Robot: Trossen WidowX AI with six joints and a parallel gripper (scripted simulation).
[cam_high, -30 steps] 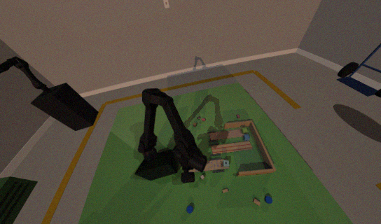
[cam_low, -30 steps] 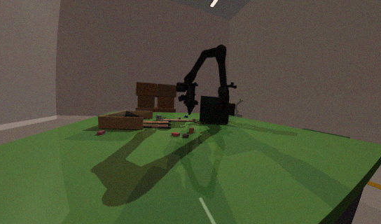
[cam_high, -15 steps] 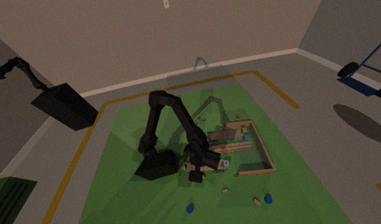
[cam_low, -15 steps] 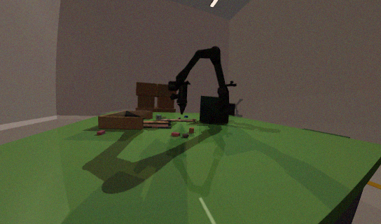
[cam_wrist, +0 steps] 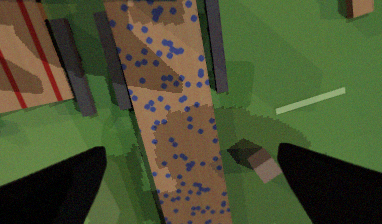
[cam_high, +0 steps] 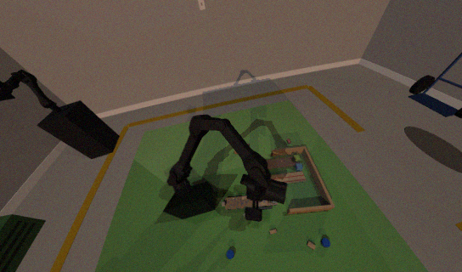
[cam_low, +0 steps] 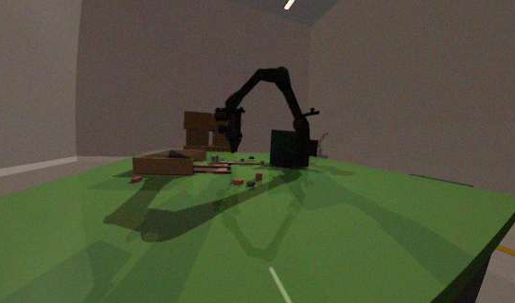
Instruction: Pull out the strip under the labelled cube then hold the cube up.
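Now: the labelled cube 90 mm ahead of my gripper tip, 20 mm to the right of it and 30 mm below it.
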